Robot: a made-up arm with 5 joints.
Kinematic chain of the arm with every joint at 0, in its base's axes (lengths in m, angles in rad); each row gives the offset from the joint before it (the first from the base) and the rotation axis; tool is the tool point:
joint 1: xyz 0 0 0.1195 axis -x
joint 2: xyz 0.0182 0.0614 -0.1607 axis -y
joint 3: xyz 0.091 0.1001 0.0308 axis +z
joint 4: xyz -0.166 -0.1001 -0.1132 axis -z
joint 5: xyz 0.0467 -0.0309 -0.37 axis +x
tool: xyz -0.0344 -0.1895 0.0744
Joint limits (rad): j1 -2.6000..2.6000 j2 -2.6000..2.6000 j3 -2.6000..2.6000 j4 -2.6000..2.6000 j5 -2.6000..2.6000
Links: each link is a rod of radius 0.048 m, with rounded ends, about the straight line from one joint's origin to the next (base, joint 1, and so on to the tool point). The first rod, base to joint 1, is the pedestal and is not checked.
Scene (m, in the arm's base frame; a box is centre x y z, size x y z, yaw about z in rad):
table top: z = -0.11
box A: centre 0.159 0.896 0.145 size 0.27 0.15 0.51 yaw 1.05
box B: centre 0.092 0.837 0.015 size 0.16 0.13 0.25 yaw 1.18
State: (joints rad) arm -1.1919 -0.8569 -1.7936 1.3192 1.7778
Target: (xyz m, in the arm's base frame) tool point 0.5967 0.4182 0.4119
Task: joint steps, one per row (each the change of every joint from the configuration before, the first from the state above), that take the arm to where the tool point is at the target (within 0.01 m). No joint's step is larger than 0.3 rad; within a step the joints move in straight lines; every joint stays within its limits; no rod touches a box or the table.
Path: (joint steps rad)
1: -0.2661 0.1722 -0.1110 -0.0975 -0.0390
2: -0.2661 0.1722 -0.1109 -0.0975 -0.0390
3: -0.2662 0.1722 -0.1110 -0.0975 -0.0390
4: -0.2661 0.1721 -0.1109 -0.0975 -0.0390
5: -0.2661 0.1722 -0.1110 -0.0975 -0.0391
6: 0.2356 0.2588 0.0664 0.0708 0.2168
7: 0.2356 0.2588 0.0664 0.0708 0.2168
8: 0.2355 0.2587 0.0665 0.0707 0.2168
9: 0.2356 0.2588 0.0664 0.0708 0.2168

